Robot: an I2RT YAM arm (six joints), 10 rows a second.
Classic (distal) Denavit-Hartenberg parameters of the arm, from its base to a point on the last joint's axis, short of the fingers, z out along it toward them. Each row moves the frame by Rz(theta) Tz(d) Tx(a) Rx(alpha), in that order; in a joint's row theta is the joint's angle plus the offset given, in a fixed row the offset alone. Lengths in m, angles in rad.
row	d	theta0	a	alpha
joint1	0.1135	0	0.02	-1.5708
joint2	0	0	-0.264	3.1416
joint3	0	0.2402	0.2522	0
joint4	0	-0.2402	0.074	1.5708
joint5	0	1.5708	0	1.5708
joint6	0.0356	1.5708	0	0
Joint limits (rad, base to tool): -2.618..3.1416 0..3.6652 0..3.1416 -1.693..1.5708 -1.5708..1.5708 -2.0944..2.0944
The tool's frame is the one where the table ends.
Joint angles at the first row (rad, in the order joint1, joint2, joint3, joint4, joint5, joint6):
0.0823 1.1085 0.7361 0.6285 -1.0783 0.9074
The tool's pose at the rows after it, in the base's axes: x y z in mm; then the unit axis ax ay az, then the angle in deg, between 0 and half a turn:
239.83 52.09 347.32 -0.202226 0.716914 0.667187 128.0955
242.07 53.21 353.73 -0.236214 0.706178 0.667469 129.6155
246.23 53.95 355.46 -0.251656 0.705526 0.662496 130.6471
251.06 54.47 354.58 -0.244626 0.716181 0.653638 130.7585
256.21 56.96 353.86 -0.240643 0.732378 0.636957 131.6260
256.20 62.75 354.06 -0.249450 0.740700 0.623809 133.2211
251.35 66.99 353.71 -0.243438 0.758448 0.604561 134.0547
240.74 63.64 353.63 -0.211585 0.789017 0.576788 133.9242
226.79 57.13 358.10 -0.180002 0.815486 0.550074 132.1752
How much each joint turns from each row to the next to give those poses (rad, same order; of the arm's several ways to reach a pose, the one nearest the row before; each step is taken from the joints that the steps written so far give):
0.0005 0.0135 0.0456 -0.0492 -0.0432 -0.0258
0.0000 0.0175 0.0342 -0.0081 -0.0647 -0.0173
0.0000 0.0178 0.0295 -0.0459 -0.0306 -0.0420
0.0013 0.0129 0.0258 -0.0784 0.0161 -0.0541
0.0089 0.0153 0.0471 -0.1509 0.0197 -0.1024
0.0225 0.0049 0.0400 -0.1393 0.0081 -0.0957
0.0210 -0.0148 0.0259 -0.1427 0.0457 -0.0819
-0.0023 -0.0448 0.0066 -0.1379 0.0791 -0.0448
-0.0131 -0.0617 0.0000 -0.0943 0.0802 -0.0148

